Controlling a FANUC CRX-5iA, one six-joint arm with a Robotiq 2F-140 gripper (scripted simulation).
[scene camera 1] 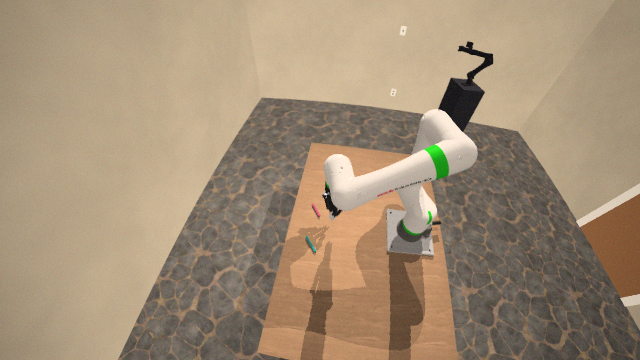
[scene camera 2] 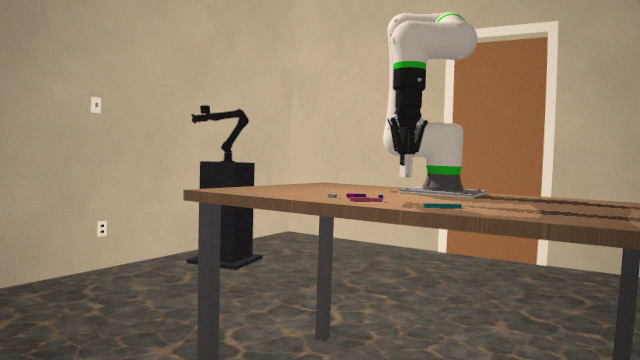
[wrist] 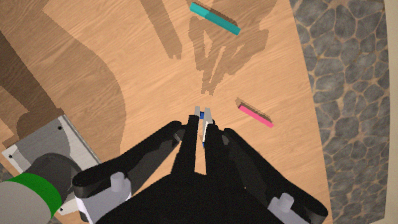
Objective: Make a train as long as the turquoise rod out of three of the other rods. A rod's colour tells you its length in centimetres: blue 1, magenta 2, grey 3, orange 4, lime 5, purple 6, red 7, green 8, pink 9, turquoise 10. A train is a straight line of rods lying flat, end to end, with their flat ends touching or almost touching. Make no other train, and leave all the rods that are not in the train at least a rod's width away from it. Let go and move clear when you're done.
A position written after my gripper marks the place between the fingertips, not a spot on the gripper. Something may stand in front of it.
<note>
In view: my gripper [scene camera 2: 405,177].
My gripper also shows in the wrist view [wrist: 201,114].
</note>
